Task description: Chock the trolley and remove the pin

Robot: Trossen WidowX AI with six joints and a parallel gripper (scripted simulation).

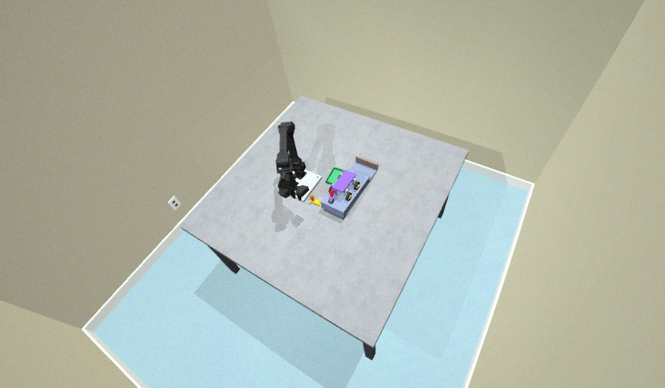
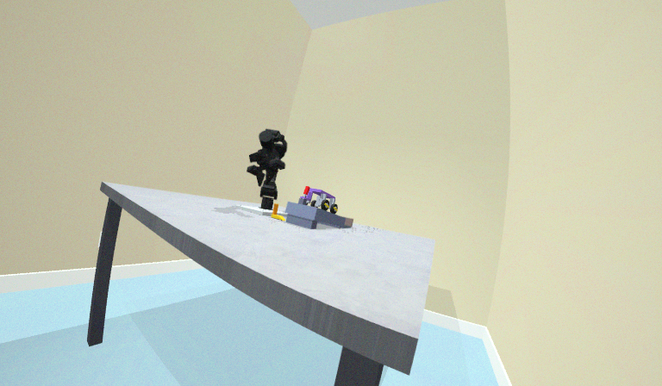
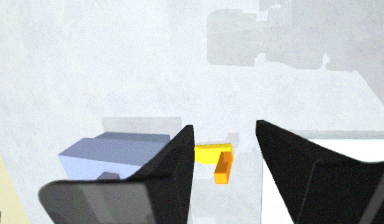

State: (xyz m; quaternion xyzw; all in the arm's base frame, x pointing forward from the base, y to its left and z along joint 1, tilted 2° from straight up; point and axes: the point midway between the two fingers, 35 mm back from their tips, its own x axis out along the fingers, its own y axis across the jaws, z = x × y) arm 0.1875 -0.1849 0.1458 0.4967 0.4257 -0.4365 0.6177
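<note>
My gripper tip is 2 cm short of the yellow chock, 10 cm to the right of it and 11 cm above it. Also, from my gripper tip: stop pin 14 cm ahead, 13 cm to the left; then purple trolley 14 cm ahead, 23 cm to the left, 2 cm below; then pale blue ramp 14 cm ahead, 24 cm to the left, 9 cm below.
</note>
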